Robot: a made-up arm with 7 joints.
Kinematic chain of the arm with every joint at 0, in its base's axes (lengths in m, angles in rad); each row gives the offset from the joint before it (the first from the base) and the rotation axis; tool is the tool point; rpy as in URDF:
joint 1: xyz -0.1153 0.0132 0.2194 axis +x
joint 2: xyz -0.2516 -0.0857 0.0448 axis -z
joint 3: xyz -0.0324 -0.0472 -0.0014 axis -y
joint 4: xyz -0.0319 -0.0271 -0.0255 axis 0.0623 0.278 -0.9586
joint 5: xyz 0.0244 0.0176 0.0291 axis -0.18 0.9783 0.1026
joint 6: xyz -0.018 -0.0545 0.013 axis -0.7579 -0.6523 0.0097
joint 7: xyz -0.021 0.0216 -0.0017 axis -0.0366 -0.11 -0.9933
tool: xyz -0.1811 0.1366 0.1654 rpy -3.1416 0 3.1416
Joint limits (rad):
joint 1: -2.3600..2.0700
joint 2: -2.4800..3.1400
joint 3: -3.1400..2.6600
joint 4: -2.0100..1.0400
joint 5: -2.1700..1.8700
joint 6: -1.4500..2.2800
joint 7: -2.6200..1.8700
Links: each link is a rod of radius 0.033 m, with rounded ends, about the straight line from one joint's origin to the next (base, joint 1, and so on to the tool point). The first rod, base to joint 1, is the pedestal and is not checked.
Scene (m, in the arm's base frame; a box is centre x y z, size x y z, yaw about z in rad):
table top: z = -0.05
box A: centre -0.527 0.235 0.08 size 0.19 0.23 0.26 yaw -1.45
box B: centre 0.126 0.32 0 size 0.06 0.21 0.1 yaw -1.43
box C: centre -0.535 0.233 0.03 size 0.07 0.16 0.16 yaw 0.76
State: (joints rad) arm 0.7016 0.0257 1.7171 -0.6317 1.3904 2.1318 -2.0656
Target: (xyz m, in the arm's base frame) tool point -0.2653 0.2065 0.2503
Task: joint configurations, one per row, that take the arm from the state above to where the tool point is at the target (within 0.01 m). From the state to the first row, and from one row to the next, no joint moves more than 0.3 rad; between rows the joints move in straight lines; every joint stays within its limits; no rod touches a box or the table.
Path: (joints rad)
1: 0.9753 0.0152 1.6397 -0.6550 1.4856 2.0639 -2.1765
2: 1.2490 0.0047 1.5624 -0.6783 1.5807 1.9961 -2.2874
3: 1.5226 -0.0057 1.4850 -0.7015 1.6759 1.9282 -2.3982
4: 1.7963 -0.0162 1.4077 -0.7248 1.7710 1.8604 -2.5091
5: 2.0700 -0.0267 1.3303 -0.7481 1.8662 1.7925 -2.6200
6: 1.7960 0.2537 1.3854 -0.7856 1.8508 1.7736 -2.5123
7: 1.5219 0.5341 1.4405 -0.8231 1.8353 1.7546 -2.4047
8: 1.2479 0.8144 1.4956 -0.8607 1.8199 1.7356 -2.2970
9: 0.9739 1.0948 1.5508 -0.8982 1.8045 1.7167 -2.1893
10: 0.6999 1.3752 1.6059 -0.9357 1.7891 1.6977 -2.0816
11: 0.4258 1.6556 1.6610 -0.9732 1.7736 1.6787 -1.9740

